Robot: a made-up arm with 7 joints. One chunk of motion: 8 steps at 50 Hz.
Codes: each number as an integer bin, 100 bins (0 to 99) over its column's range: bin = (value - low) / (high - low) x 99, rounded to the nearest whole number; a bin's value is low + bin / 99 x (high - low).
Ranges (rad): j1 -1.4..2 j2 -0.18..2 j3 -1.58..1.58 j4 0..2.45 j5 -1.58..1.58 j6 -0.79..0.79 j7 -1.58..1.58
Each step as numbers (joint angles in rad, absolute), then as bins.
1 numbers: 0.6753 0.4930 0.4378 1.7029 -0.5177 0.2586 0.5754
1 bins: 60 31 63 69 33 66 68
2 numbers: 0.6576 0.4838 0.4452 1.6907 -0.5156 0.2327 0.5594
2 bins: 60 30 63 68 33 64 67
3 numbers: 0.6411 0.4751 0.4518 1.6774 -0.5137 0.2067 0.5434
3 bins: 59 30 64 68 33 62 67
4 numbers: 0.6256 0.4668 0.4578 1.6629 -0.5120 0.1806 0.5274
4 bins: 59 29 64 67 33 61 66
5 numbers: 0.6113 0.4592 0.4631 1.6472 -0.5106 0.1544 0.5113
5 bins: 59 29 64 67 34 59 66
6 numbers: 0.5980 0.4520 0.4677 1.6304 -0.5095 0.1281 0.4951
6 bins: 58 29 64 66 34 58 65
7 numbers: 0.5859 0.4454 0.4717 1.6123 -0.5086 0.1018 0.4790
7 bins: 58 28 64 65 34 56 65
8 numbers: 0.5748 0.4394 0.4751 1.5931 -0.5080 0.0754 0.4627
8 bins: 58 28 64 64 34 54 64
